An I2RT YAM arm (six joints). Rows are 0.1 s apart.
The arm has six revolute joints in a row. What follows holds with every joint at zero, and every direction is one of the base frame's.
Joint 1 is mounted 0.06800 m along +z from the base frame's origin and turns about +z.
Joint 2 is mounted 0.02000 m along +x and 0.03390 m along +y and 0.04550 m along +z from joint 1 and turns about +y.
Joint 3 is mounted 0.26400 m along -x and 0.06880 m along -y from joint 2 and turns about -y.
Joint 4 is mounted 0.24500 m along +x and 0.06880 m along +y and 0.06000 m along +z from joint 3 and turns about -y.
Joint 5 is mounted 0.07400 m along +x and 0.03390 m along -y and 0.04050 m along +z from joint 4 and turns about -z.
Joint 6 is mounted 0.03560 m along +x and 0.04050 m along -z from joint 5 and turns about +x.
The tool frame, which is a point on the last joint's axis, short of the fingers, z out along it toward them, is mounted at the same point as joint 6; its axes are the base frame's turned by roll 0.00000, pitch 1.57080 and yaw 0.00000 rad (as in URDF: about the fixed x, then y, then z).
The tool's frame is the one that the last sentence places.
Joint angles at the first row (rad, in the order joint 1, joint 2, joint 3, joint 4, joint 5, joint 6):
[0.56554, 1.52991, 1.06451, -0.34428, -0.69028, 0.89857]
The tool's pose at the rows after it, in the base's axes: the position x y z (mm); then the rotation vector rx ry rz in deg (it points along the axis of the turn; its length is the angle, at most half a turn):
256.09 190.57 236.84 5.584 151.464 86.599
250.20 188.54 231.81 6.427 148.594 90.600
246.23 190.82 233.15 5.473 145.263 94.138
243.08 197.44 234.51 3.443 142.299 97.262
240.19 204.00 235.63 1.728 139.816 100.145
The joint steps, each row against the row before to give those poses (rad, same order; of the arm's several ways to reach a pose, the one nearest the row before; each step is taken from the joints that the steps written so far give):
[0.00038, -0.02669, -0.09232, 0.13772, -0.03243, 0.07247]
[0.00304, -0.02671, -0.06978, 0.11593, -0.01871, 0.05836]
[0.01221, -0.01718, -0.03705, 0.09846, -0.01029, 0.04426]
[0.02290, -0.00076, -0.02134, 0.09307, -0.00456, 0.03472]
[0.02212, 0.00379, -0.01604, 0.08315, -0.00382, 0.03357]

